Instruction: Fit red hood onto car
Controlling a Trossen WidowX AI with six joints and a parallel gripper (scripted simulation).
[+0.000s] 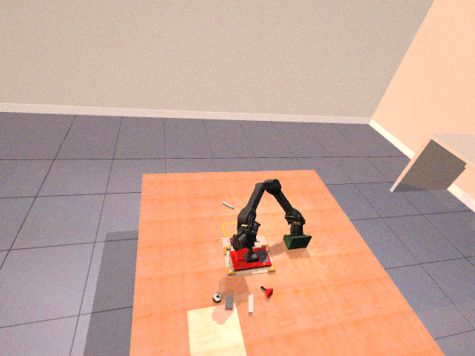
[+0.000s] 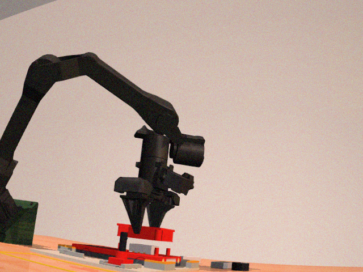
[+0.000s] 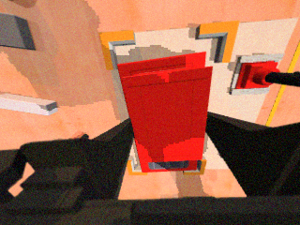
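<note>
Right now the grey engine block is 40 mm below my gripper tip. Round my gripper tip: red hood (10 mm above); grey pin (390 mm to the right, 60 mm below, 30 mm behind).
</note>
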